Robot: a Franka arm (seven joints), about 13 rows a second.
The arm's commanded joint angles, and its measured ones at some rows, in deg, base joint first. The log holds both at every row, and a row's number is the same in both.
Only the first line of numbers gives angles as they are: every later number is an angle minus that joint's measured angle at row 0.
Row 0, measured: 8.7 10.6 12.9 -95.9 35.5 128.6 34.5
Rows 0 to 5, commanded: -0.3 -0.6 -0.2 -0.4 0.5 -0.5 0.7; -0.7 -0.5 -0.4 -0.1 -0.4 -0.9 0.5; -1.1 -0.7 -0.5 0.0 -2.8 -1.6 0.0; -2.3 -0.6 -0.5 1.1 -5.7 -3.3 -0.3; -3.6 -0.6 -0.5 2.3 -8.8 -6.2 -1.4; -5.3 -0.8 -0.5 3.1 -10.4 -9.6 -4.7
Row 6, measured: -2.4 -0.2 -0.8 1.4 -7.7 -4.6 -1.0
